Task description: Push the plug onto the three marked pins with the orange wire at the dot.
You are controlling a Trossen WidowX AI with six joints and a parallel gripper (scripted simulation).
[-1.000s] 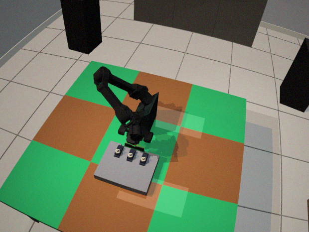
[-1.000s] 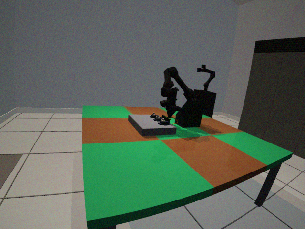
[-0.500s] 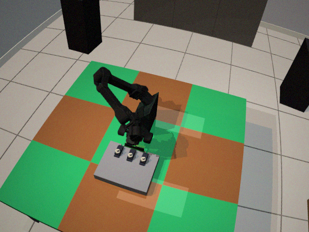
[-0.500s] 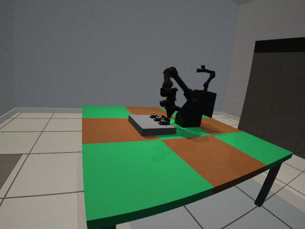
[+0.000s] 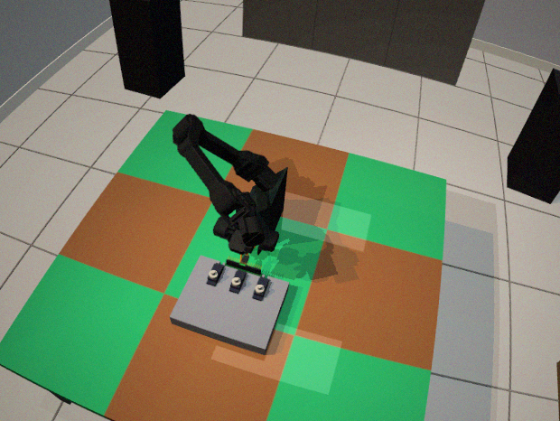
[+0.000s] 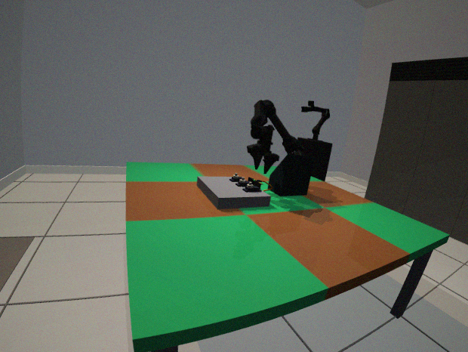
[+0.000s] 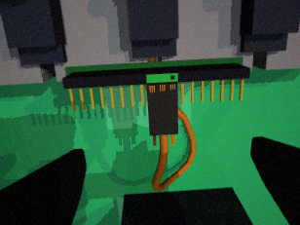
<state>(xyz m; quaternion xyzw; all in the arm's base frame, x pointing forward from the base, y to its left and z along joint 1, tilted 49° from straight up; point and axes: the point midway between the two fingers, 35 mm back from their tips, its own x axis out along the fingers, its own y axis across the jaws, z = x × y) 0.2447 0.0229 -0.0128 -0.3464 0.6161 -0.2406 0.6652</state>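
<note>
Right now my gripper tip is 3 cm short of the coloured band and 4 cm above it. From my gripper tip the other things lie so: dark dot 3 cm ahead, 1 cm to the right, 4 cm below; grey holder 18 cm ahead, 2 cm to the left, 9 cm below.
</note>
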